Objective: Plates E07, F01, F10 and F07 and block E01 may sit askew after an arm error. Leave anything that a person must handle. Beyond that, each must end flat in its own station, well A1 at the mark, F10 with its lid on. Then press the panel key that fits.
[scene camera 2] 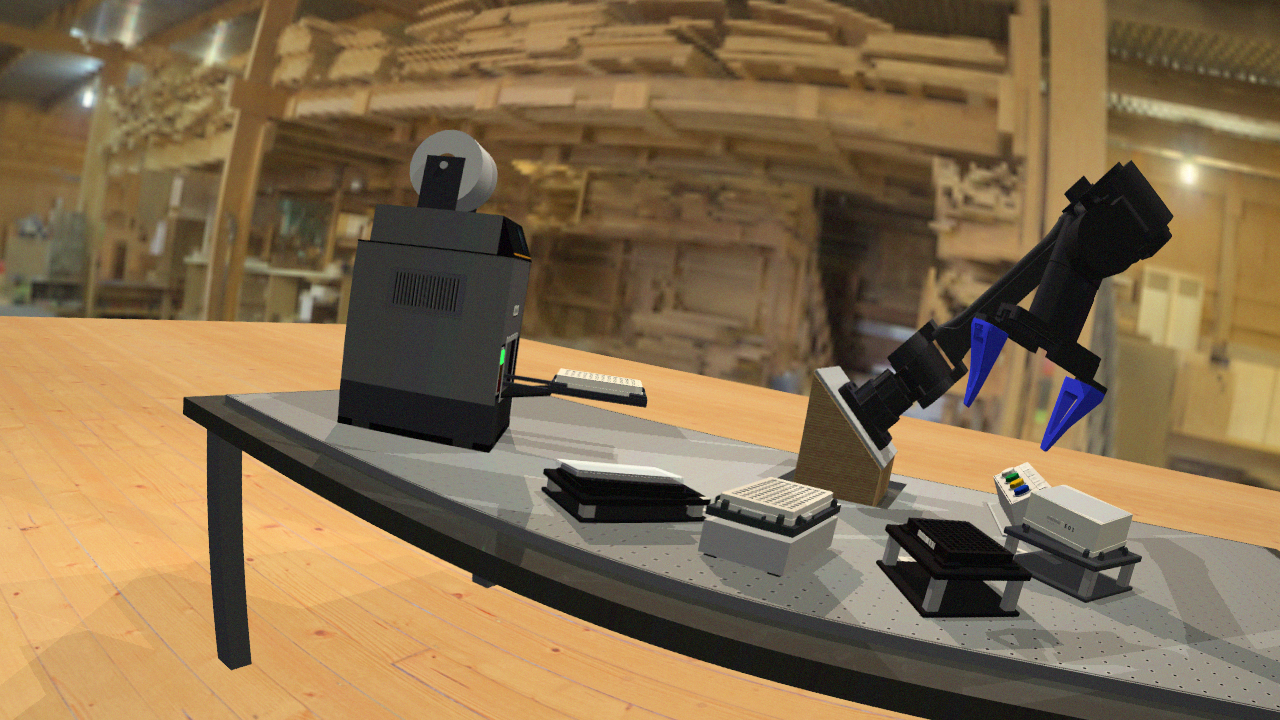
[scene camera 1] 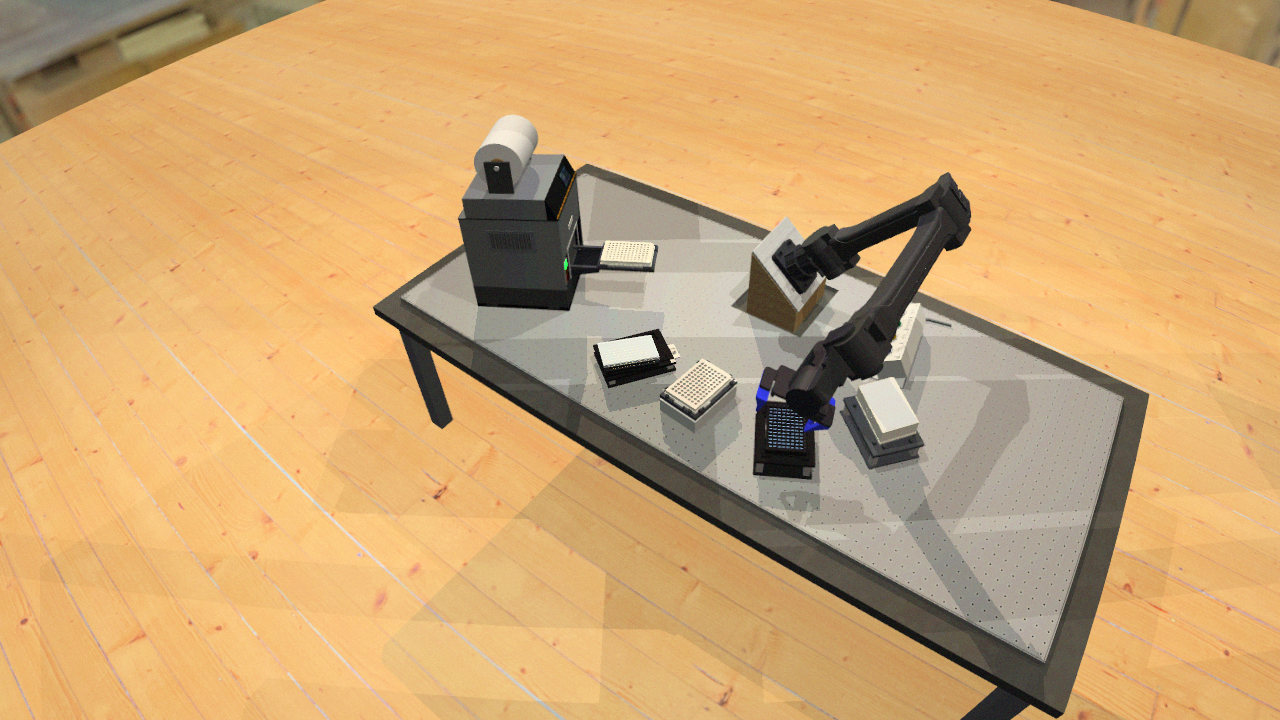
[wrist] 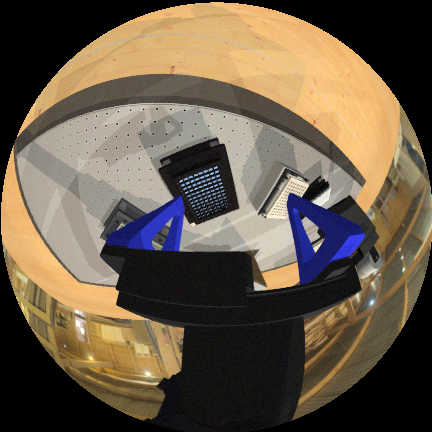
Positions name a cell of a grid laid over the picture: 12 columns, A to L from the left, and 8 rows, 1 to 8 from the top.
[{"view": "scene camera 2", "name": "gripper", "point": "J5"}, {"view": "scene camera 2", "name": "black plate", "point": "I7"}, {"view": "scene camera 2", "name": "white plate with red wells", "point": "H6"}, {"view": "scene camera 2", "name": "white button box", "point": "J6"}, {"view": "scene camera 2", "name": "black instrument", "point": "E4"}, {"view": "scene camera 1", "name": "gripper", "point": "H5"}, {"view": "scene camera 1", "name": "black plate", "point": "H5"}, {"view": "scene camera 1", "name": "white plate with red wells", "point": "G5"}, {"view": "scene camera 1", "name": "white button box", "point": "I5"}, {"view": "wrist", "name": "gripper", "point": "G4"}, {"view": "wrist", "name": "white plate with red wells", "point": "H4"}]
